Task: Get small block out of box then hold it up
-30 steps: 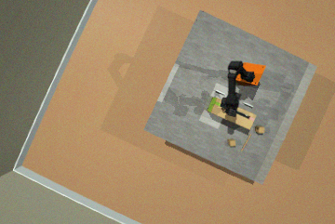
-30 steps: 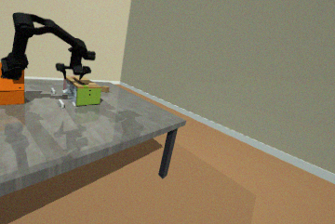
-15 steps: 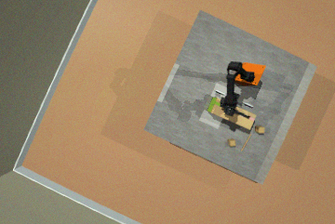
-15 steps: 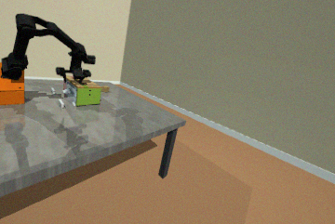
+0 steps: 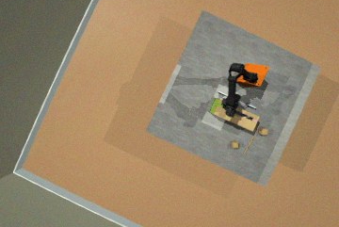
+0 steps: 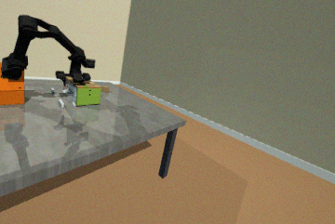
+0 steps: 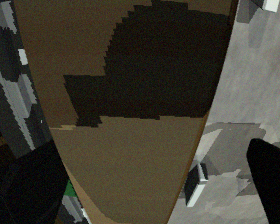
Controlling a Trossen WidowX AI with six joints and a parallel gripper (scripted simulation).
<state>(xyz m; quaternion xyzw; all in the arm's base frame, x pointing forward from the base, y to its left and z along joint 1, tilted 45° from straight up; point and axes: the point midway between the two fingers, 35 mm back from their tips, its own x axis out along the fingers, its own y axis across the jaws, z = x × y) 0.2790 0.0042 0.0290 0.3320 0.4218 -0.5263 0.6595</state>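
My gripper tip is 20 mm short of the box, 70 mm to the right of it and 40 mm above it.
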